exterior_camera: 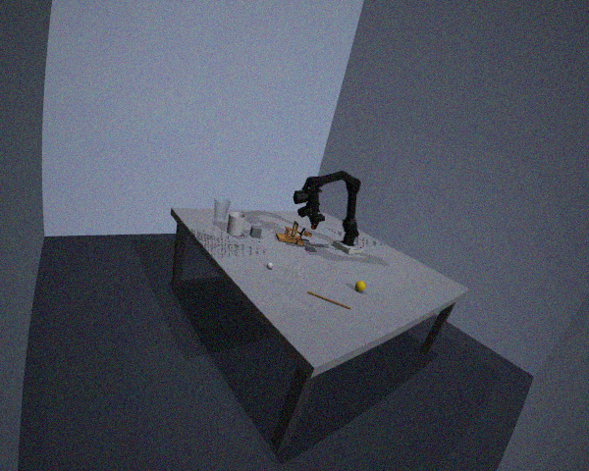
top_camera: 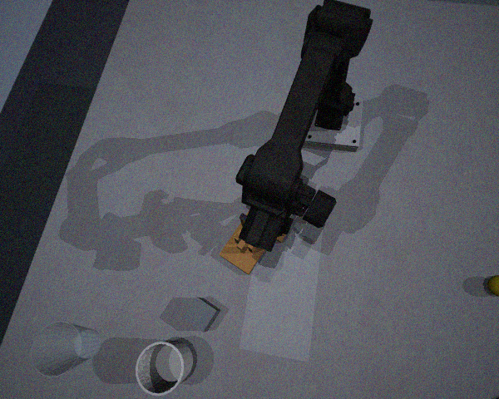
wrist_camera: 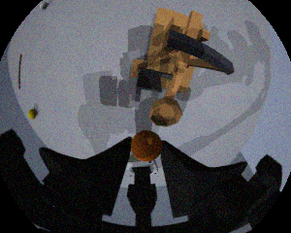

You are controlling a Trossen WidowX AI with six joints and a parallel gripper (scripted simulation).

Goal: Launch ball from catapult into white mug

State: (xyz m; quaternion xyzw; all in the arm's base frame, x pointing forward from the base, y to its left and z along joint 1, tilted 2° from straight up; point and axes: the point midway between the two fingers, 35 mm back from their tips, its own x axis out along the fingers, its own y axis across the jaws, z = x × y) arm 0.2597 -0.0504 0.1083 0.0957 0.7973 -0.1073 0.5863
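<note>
Right now the wooden catapult is 60 mm ahead of my gripper tip, 50 mm below it and 30 mm to the right of it. From my gripper tip the other things lie so: grey cube (280 mm ahead, 120 mm to the right, 80 mm below); then white mug (390 mm ahead, 150 mm to the right, 70 mm below); then orange ball (10 mm above).
</note>
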